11 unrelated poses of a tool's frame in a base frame.
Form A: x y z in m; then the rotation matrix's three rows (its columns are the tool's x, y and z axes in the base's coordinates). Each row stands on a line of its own.
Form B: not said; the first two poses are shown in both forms.
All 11 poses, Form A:
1:
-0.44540 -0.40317 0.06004
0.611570 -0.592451 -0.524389
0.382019 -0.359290 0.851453
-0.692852 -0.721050 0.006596
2:
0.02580 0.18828 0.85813
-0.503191 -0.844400 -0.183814
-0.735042 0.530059 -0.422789
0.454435 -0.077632 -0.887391
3:
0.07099 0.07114 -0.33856
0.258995 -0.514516 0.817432
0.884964 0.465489 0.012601
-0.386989 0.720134 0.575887
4:
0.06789 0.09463 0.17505
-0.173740 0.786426 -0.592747
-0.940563 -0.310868 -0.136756
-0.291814 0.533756 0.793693
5:
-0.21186 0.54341 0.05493
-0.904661 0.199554 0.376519
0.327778 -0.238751 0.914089
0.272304 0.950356 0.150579
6:
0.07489 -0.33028 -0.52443
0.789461 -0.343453 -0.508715
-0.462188 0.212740 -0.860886
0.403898 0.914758 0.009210
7:
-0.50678 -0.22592 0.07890
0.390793 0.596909 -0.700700
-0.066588 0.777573 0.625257
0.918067 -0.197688 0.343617
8:
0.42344 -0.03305 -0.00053
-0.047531 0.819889 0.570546
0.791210 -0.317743 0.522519
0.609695 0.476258 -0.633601
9:
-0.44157 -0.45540 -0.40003
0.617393 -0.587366 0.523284
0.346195 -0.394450 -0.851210
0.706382 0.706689 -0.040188
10:
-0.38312 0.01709 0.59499
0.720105 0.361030 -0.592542
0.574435 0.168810 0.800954
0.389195 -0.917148 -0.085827
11:
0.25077 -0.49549 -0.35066
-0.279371 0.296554 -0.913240
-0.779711 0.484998 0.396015
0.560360 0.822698 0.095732
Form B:
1: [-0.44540 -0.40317 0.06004 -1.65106 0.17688 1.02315]
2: [0.02580 0.18828 0.85813 1.30101 -2.40578 0.41220]
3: [0.07099 0.07114 -0.33856 0.50813 0.86497 1.00506]
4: [0.06789 0.09463 0.17505 0.68718 -0.30841 -1.76992]
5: [-0.21186 0.54341 0.05493 0.65535 1.88320 2.31706]
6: [0.07489 -0.33028 -0.52443 1.38954 -0.71417 -0.09292]
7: [-0.50678 -0.22592 0.07890 -0.55843 -1.09845 -0.45023]
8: [0.42344 -0.03305 -0.00053 -2.14453 -1.81481 -1.32947]
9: [-0.44157 -0.45540 -0.40003 1.69986 -0.19978 1.01863]
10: [-0.38312 0.01709 0.59499 -1.44111 -0.82346 0.17900]
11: [0.25077 -0.49549 -0.35066 0.43890 -1.51578 -1.10707]
